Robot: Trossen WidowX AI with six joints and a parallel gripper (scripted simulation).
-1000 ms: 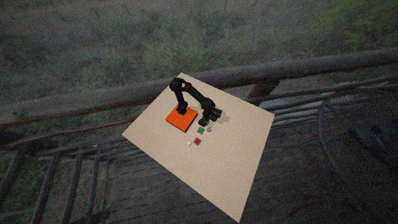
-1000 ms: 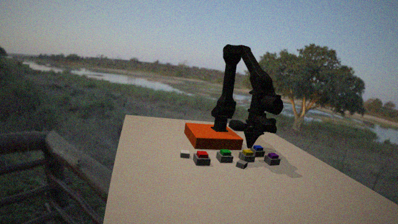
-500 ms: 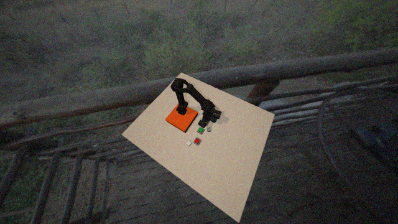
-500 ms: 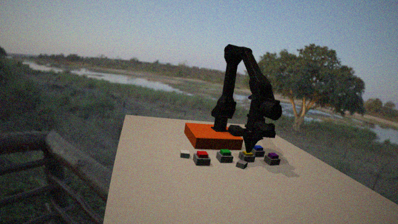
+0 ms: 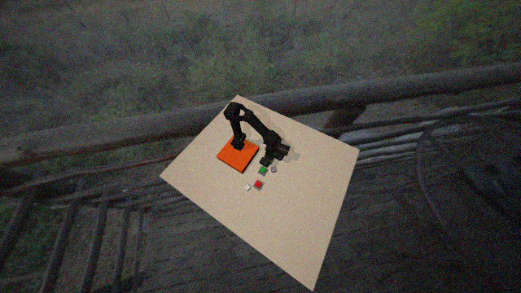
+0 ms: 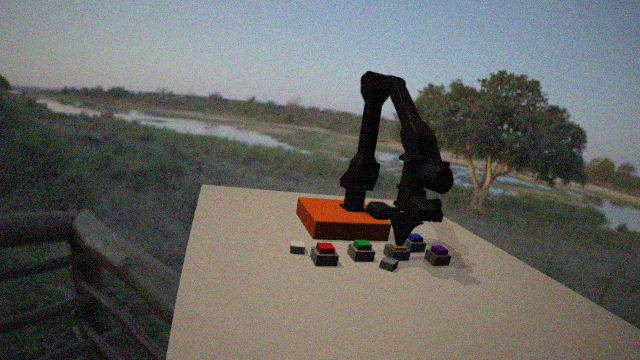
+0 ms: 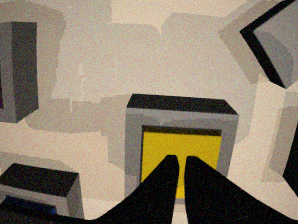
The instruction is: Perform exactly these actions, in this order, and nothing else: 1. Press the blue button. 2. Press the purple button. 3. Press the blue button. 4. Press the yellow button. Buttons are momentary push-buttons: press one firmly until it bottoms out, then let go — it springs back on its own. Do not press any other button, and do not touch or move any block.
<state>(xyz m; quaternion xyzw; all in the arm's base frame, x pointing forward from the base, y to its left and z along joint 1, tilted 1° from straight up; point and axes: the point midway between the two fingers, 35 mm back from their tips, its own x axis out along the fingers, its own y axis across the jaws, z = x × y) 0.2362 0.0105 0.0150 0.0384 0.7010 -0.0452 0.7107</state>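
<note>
My gripper tip is 10 mm above the yellow button. Round my gripper tip: green button (10 mm behind, 100 mm to the right); then blue button (40 mm behind, 80 mm to the left); then grey block (50 mm ahead, 60 mm to the right, 20 mm below).
</note>
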